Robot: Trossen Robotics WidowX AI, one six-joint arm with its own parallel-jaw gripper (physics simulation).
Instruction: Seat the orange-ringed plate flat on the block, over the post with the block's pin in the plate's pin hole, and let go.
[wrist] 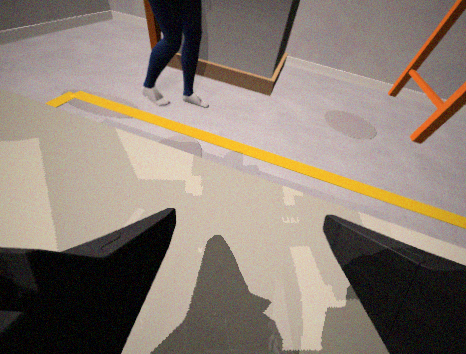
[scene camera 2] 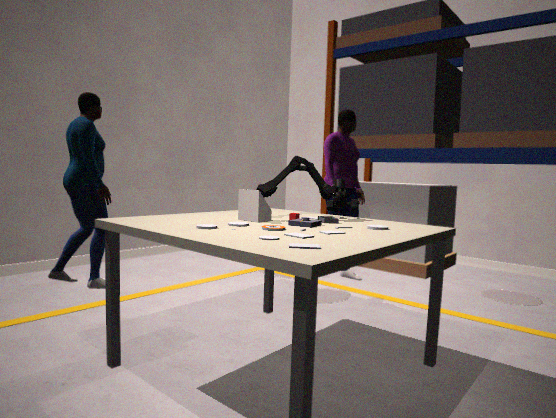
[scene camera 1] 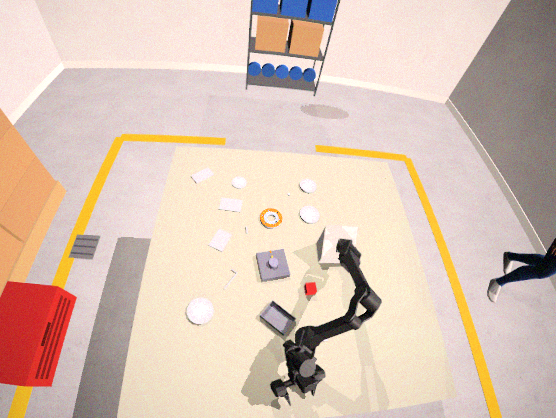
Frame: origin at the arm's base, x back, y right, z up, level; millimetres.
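Seen in the pictures: gripper, fingertip midpoint: (wrist: 250, 218) (scene camera 2: 345, 211) (scene camera 1: 301, 400); arm's base, link origin: (scene camera 2: 253, 201) (scene camera 1: 344, 245).
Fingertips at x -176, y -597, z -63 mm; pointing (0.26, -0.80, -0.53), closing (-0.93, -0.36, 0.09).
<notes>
Pixels of each thing's top centre, then the offset from my fingertips to it. "spot": a spot on its surface instead.
- orange-ringed plate, top centre: (scene camera 2: 273, 226) (scene camera 1: 271, 217) dx -141, dy +761, dz -25 mm
- grey block, top centre: (scene camera 1: 273, 262) (scene camera 2: 305, 217) dx -122, dy +521, dz +3 mm
- round post, surface spot: (scene camera 1: 273, 262) spot: dx -122, dy +520, dz +3 mm
- small orange pin, surface spot: (scene camera 1: 271, 254) spot: dx -131, dy +563, dz -11 mm
- red cube, top centre: (scene camera 1: 311, 287) (scene camera 2: 294, 213) dx +40, dy +422, dz +4 mm
- dark open tray, top centre: (scene camera 1: 278, 316) (scene camera 2: 328, 217) dx -92, dy +296, dz -11 mm
The orange-ringed plate (scene camera 1: 263, 218) (scene camera 2: 265, 227) lies flat on the table, apart from the block. The grey block (scene camera 1: 268, 274) (scene camera 2: 300, 223) stands nearer the arm, with a round post (scene camera 1: 273, 262) in its middle and a small orange pin (scene camera 1: 271, 254) beside the post. The post is bare. My gripper (scene camera 1: 301, 398) (wrist: 250, 218) is open and empty, above the near part of the table, well away from plate and block. The wrist view shows table and floor between the fingers; plate and block do not show there.
A red cube (scene camera 1: 310, 288) (scene camera 2: 294, 216) and a dark open tray (scene camera 1: 272, 327) (scene camera 2: 328, 219) lie between block and arm. The arm's base is on a pale box (scene camera 1: 329, 250) (scene camera 2: 252, 205). White discs (scene camera 1: 200, 311) (scene camera 1: 309, 214) and flat white cards (scene camera 1: 220, 240) (scene camera 1: 230, 204) lie around.
</notes>
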